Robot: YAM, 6 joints.
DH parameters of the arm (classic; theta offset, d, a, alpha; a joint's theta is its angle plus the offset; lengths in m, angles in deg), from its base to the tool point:
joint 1: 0 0.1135 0.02 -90
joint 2: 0 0 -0.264 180
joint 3: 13.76 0 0.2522 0
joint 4: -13.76 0 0.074 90
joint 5: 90 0 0 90
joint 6: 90 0.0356 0 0
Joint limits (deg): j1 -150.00..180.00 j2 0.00..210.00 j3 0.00..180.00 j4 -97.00..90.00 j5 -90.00..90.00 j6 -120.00..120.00
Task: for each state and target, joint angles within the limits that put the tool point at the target. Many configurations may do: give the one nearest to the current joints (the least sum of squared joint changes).
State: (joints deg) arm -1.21 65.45 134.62 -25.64 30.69 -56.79
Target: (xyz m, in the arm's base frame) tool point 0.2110 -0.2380 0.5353
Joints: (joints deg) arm -44.84 90.50 117.22 -29.98 34.17 -56.79
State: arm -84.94 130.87 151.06 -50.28 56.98 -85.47
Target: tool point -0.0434 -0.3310 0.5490
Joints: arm -92.19 109.51 153.15 -59.90 59.63 -85.47
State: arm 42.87 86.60 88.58 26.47 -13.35 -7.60
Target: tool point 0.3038 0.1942 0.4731
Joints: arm 31.39 88.74 86.76 25.93 -12.25 -7.60
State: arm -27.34 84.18 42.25 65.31 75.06 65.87
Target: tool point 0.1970 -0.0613 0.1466
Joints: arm -7.56 83.80 11.54 62.13 78.07 65.87
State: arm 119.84 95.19 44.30 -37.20 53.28 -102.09
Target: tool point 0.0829 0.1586 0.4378
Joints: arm 72.41 56.13 73.58 -33.71 60.89 -102.09
